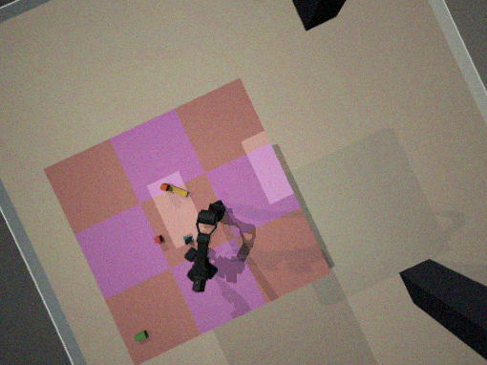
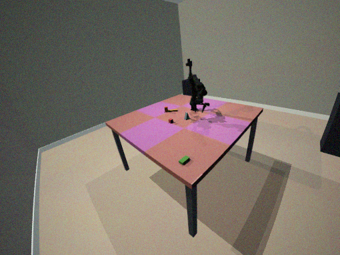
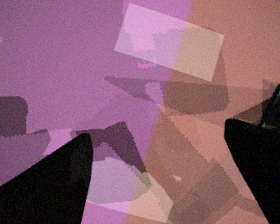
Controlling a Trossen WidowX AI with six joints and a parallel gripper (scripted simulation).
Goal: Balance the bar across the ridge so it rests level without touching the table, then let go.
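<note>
Right now the red cube is 200 mm to the right of my gripper tip, 190 mm ahead of it and 60 mm below it. Also, from my gripper tip: green block 530 mm ahead, 280 mm to the left, 70 mm below.
</note>
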